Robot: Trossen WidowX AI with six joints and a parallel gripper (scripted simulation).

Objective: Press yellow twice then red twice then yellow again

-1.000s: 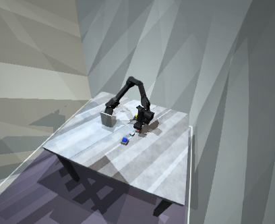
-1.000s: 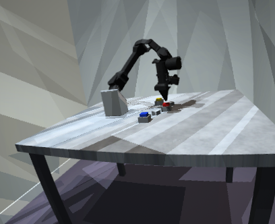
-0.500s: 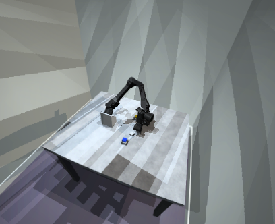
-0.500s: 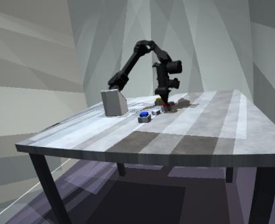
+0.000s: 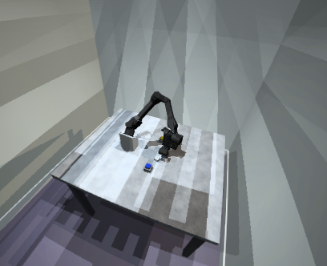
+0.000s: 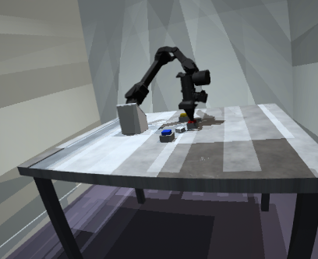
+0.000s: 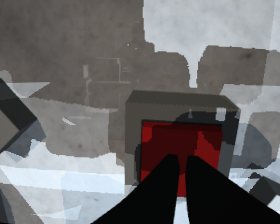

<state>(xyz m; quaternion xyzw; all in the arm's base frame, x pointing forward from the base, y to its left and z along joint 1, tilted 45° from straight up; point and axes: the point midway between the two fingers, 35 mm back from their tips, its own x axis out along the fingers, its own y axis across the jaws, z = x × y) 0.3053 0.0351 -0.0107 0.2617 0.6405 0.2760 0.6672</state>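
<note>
Right now the red button is 1 cm below my gripper tip. Also, from my gripper tip: yellow button 14 cm to the left, 8 cm behind; blue button 16 cm to the right, 7 cm behind.
</note>
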